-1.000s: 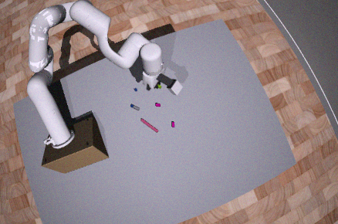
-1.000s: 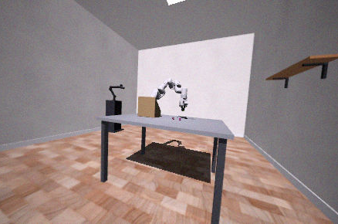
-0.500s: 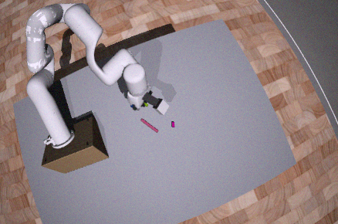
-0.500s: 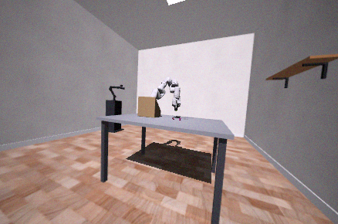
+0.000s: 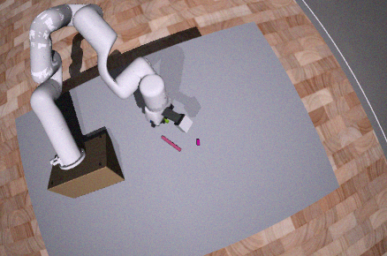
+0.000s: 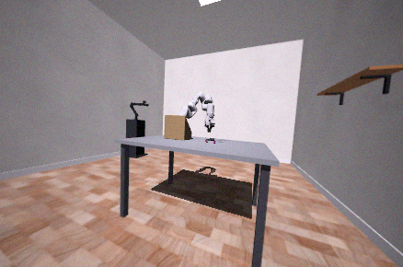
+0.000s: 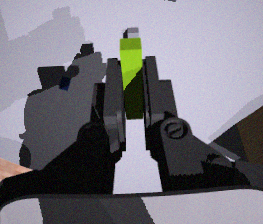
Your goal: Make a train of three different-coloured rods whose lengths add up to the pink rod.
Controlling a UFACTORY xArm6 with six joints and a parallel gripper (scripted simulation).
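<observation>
Right now the grey rod is 2 cm behind my hand, 3 cm to the left of it and 11 cm below it. Round my hand: lime rod: 2 cm below; pink rod: 1 cm behind, 7 cm to the right, 11 cm below.
</observation>
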